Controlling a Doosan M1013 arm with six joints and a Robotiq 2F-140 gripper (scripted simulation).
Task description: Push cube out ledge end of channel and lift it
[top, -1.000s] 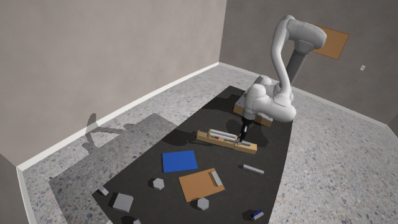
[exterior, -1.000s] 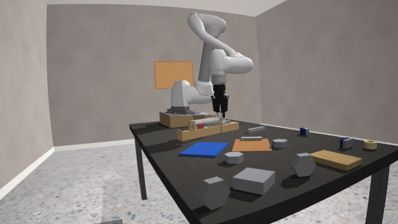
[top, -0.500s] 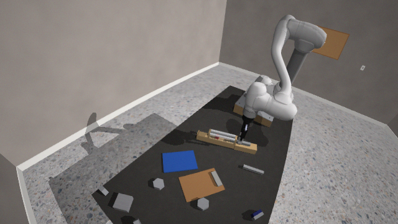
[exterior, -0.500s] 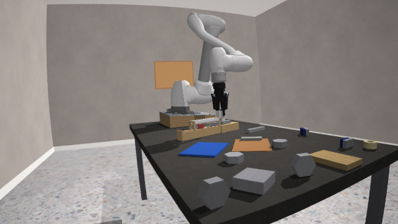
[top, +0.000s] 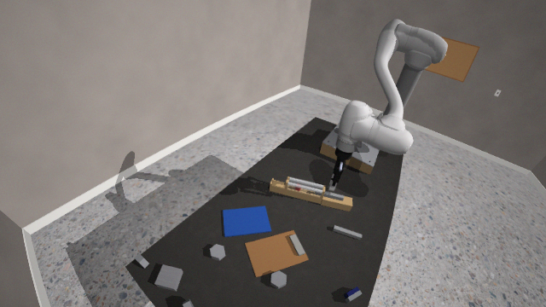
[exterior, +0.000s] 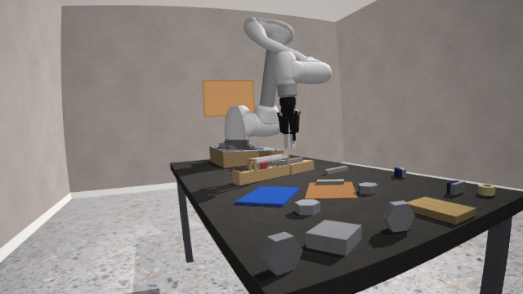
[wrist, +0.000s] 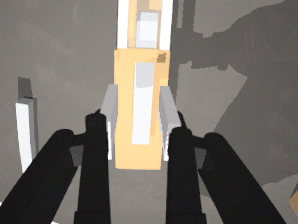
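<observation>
My gripper is now 150 mm short of the light grey stick, 150 mm to the right of it and 140 mm above it. Round my hand: channel (20 mm ahead, 130 mm to the right, 90 mm below); then grey bar (10 mm behind, 90 mm below); then red cube (20 mm ahead, 160 mm to the right, 90 mm below).
</observation>
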